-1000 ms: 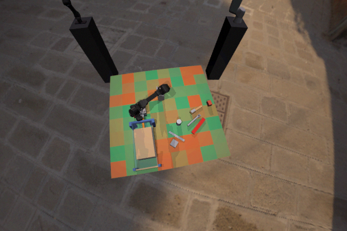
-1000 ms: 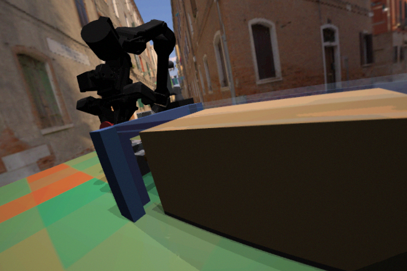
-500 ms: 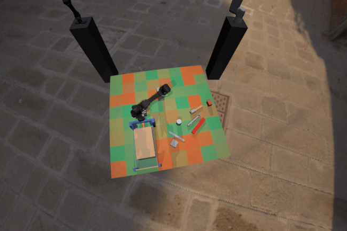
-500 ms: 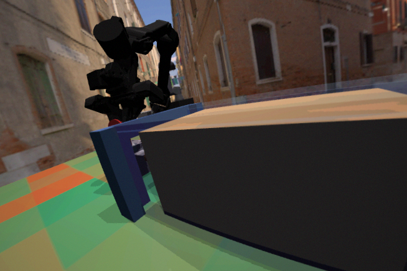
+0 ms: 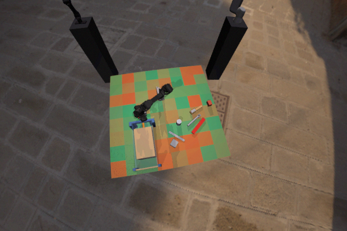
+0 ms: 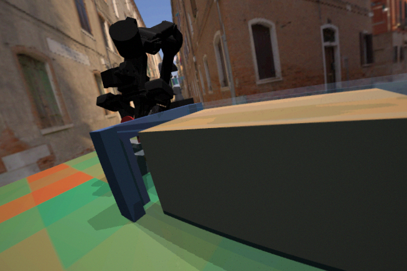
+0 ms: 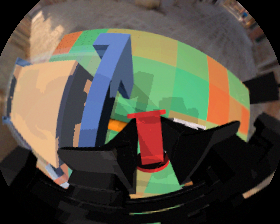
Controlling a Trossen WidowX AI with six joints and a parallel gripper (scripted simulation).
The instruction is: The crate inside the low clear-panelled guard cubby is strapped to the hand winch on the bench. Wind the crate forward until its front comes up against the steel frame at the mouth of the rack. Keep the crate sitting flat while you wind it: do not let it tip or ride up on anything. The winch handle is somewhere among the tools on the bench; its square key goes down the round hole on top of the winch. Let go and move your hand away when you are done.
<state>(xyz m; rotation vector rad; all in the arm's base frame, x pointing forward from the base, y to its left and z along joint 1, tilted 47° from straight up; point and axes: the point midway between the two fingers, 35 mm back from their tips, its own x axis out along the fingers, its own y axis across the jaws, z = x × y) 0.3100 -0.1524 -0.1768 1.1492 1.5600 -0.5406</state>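
The grey winch handle is 5 cm behind my gripper tip, 3 cm below it and 2 cm to the left of it. Also, from my gripper tip: red knob (2 cm to the left, 1 cm behind); then grey winch (12 cm behind, 10 cm below, 1 cm to the left); then round puck (43 cm to the left, 10 cm below, 5 cm ahead).
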